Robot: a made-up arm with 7 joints. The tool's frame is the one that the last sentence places. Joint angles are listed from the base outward.
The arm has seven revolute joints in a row. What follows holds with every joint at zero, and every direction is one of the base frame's. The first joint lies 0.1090 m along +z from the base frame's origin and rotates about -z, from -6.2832 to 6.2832 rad. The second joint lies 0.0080 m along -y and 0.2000 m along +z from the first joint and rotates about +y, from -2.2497 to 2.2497 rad. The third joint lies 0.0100 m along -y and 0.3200 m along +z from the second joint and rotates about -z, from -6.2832 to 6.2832 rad. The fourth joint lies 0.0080 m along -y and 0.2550 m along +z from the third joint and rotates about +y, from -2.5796 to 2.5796 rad. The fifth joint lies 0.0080 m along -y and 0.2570 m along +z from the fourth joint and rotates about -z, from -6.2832 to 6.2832 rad. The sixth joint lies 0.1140 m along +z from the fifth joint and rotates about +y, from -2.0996 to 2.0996 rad. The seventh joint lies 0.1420 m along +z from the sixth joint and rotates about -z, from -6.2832 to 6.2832 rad. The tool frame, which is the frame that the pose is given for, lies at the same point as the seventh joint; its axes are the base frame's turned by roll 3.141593, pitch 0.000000 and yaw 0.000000 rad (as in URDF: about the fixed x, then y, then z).
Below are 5 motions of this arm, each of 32 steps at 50 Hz.
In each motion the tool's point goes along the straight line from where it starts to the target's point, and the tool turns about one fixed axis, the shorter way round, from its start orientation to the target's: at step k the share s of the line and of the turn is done. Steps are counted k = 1, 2, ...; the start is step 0. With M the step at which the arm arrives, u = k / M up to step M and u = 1 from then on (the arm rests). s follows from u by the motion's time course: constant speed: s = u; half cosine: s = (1 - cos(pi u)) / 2; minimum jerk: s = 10 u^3 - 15 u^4 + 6 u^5.
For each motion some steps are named. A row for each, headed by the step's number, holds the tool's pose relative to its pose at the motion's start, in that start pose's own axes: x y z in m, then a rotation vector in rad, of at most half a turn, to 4 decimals.
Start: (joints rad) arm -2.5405 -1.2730 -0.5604 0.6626 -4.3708 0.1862 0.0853
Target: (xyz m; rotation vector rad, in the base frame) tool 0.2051 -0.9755 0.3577 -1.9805 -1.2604 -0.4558
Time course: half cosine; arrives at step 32
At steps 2, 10, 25, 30, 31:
2: -0.0062 0.0018 0.0038 -0.0012 0.0042 -0.0033
10: -0.1441 0.0423 0.0875 -0.0267 0.0964 -0.0763
25: -0.5748 0.1688 0.3490 -0.1067 0.3847 -0.3045
30: -0.6421 0.1886 0.3899 -0.1192 0.4298 -0.3402
31: -0.6468 0.1899 0.3927 -0.1201 0.4329 -0.3427

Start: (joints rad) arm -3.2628 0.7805 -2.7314 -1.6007 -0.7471 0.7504 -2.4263
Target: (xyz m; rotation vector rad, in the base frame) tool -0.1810 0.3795 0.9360 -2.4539 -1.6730 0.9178
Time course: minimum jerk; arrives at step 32
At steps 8, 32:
8: -0.0195 0.0713 0.0332 0.1643 0.0817 0.0130
32: -0.1881 0.6886 0.3207 1.5874 0.7896 0.1255

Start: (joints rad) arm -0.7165 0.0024 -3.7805 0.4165 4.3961 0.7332 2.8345
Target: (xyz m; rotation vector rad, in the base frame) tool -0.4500 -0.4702 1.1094 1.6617 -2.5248 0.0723
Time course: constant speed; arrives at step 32
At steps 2, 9, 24, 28, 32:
2: 0.0274 -0.0099 0.0251 0.0428 -0.0065 -0.0337
9: 0.1234 -0.0445 0.1130 0.1928 -0.0293 -0.1516
24: 0.3290 -0.1187 0.3014 0.5140 -0.0781 -0.4043
28: 0.3839 -0.1384 0.3517 0.5997 -0.0911 -0.4717
32: 0.4387 -0.1582 0.4019 0.6853 -0.1041 -0.5391

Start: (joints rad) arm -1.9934 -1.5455 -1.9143 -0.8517 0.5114 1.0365 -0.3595
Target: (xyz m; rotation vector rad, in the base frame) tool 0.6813 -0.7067 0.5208 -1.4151 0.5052 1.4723
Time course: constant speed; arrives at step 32
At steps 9, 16, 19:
9: -0.0261 0.0004 0.0081 -0.1846 -0.1297 -0.3989
16: -0.0464 0.0007 0.0143 -0.3282 -0.2306 -0.7092
19: -0.0551 0.0008 0.0170 -0.3897 -0.2738 -0.8421

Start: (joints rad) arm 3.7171 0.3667 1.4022 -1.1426 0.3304 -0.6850 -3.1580
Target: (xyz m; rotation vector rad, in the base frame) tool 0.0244 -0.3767 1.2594 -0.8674 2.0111 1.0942
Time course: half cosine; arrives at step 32
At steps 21, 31, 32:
21: -0.1493 -0.3224 0.1388 -0.0975 0.5135 0.3812
31: -0.2025 -0.4371 0.1881 -0.1321 0.6962 0.5169
32: -0.2030 -0.4382 0.1886 -0.1325 0.6979 0.5181

